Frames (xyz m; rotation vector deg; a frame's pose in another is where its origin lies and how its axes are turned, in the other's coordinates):
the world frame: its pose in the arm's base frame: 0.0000 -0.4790 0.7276 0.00 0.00 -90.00
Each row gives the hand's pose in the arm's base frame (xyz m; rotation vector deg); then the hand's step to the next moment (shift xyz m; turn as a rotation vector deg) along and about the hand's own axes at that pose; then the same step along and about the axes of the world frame.
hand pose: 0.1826 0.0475 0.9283 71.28 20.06 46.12
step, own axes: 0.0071 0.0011 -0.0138 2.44 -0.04 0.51
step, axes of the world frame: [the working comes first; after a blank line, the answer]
step, axes of the arm's base frame: -0.0044 0.0148 -0.0020 2.01 1.36 0.57

-0.0148 -0.0044 -0.0020 -1.36 2.01 0.57
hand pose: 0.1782 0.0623 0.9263 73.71 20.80 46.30
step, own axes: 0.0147 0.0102 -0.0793 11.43 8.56 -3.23
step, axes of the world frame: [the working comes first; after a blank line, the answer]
step, axes of the arm's base frame: -0.0452 0.0669 -0.0093 2.87 10.89 9.36

-0.0669 -0.0452 -0.0093 -10.89 2.87 9.36
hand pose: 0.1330 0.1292 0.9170 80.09 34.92 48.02
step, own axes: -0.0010 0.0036 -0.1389 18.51 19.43 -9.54
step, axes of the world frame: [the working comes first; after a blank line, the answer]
step, axes of the arm's base frame: -0.1119 0.0817 -0.0108 0.40 20.06 20.21

-0.0817 -0.1119 -0.0108 -20.06 0.40 20.21
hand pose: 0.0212 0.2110 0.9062 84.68 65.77 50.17
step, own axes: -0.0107 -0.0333 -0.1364 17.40 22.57 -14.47
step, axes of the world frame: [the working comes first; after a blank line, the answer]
step, axes of the arm's base frame: -0.1378 0.0289 -0.0034 -3.86 20.32 24.37

-0.0289 -0.1378 -0.0034 -20.32 -3.86 24.37
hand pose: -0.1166 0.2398 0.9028 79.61 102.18 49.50
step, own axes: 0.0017 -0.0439 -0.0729 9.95 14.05 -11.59
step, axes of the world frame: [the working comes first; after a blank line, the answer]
step, axes of the arm's base frame: -0.0841 -0.0130 0.0014 -4.43 11.58 16.64

0.0130 -0.0841 0.0014 -11.58 -4.43 16.64
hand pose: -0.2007 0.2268 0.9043 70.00 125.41 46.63
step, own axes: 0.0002 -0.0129 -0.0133 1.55 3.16 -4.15
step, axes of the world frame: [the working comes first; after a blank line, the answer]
step, axes of the arm's base frame: -0.0164 -0.0086 0.0001 -1.71 1.61 4.91

0.0086 -0.0164 0.0001 -1.61 -1.71 4.91
